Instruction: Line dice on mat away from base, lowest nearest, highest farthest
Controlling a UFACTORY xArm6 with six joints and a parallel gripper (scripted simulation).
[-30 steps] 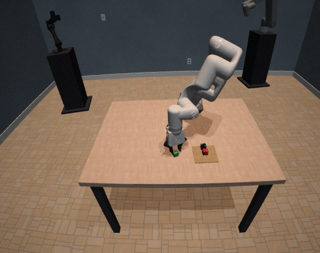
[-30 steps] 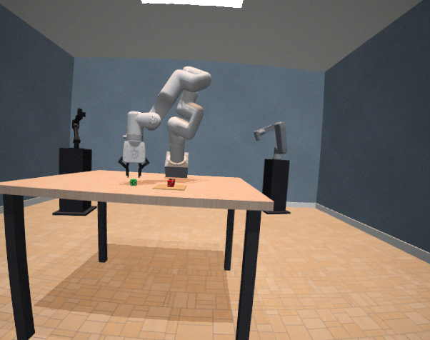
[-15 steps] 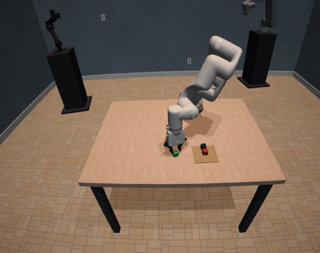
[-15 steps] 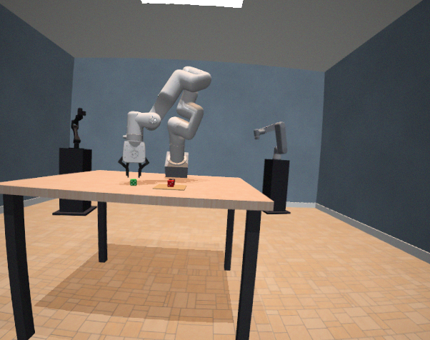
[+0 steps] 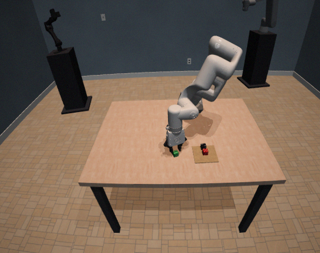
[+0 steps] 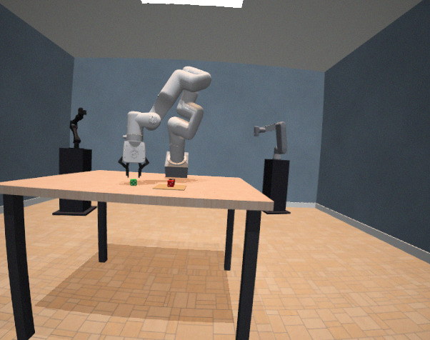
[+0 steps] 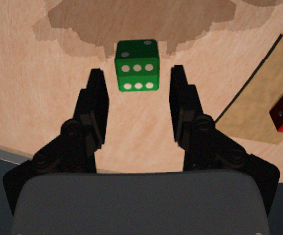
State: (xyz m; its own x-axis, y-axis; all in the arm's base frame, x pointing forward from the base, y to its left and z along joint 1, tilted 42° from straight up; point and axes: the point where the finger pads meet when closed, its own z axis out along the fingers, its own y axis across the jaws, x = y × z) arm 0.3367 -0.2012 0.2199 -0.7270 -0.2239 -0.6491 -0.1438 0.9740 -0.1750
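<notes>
Now: hand 40 mm above the green die. Also, from my hand: black die 180 mm to the left, 40 mm below, 20 mm behind; tan mat 180 mm to the left, 50 mm below, 30 mm ahead; red die 180 mm to the left, 40 mm below, 30 mm ahead.
</notes>
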